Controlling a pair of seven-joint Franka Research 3 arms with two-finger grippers.
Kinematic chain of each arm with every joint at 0, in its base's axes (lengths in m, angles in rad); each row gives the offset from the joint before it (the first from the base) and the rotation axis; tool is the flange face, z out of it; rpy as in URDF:
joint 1: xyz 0 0 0.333 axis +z
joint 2: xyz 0 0 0 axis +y
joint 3: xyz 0 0 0.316 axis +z
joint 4: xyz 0.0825 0 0 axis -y
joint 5: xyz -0.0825 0 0.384 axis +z
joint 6: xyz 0 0 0 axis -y
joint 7: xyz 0.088 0 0 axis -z
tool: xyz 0 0 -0.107 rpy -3.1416 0 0
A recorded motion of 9 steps. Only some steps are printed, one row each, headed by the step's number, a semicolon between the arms.
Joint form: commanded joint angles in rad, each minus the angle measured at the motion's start. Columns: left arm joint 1, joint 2, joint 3, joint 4, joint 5, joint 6, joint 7; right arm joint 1, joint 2, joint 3, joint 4, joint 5, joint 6, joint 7.
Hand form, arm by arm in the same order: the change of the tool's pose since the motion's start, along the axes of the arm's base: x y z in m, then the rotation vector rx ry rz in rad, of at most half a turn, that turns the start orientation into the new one. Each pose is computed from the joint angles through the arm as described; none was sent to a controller.
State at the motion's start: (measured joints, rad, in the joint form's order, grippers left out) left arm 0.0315 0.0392 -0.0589 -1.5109 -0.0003 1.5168 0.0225; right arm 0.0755 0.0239 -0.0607 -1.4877 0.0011 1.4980 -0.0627
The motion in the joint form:
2: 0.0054 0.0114 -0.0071 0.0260 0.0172 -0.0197 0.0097; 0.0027 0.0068 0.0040 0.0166 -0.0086 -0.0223 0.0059
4: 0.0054 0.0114 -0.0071 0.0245 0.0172 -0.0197 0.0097; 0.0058 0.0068 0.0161 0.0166 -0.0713 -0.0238 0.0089
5: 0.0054 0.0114 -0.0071 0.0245 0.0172 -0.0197 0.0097; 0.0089 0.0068 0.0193 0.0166 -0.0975 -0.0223 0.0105
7: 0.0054 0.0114 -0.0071 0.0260 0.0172 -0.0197 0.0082; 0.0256 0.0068 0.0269 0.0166 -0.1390 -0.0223 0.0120
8: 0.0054 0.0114 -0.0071 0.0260 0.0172 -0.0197 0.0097; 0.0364 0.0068 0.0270 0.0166 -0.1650 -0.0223 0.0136
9: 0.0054 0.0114 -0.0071 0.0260 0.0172 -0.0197 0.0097; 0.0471 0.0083 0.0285 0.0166 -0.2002 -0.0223 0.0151
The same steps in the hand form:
2: 0.0017 0.0013 0.0041 0.0159 0.0047 -0.0107; -0.0003 0.0028 0.0020 -0.0092 0.0123 0.0002
4: 0.0016 0.0013 0.0034 0.0160 0.0062 -0.0107; -0.0005 0.0039 0.0022 -0.0715 0.0118 0.0076
5: 0.0016 0.0013 0.0034 0.0160 0.0062 -0.0107; -0.0003 0.0044 0.0025 -0.0976 0.0092 0.0104
7: 0.0017 0.0013 0.0041 0.0160 0.0047 -0.0092; -0.0005 0.0131 0.0031 -0.1388 0.0060 0.0300
8: 0.0017 0.0013 0.0041 0.0159 0.0047 -0.0107; -0.0006 0.0162 0.0036 -0.1647 0.0037 0.0373
9: 0.0017 0.0013 0.0041 0.0159 0.0047 -0.0107; -0.0001 0.0190 0.0035 -0.1999 0.0019 0.0454

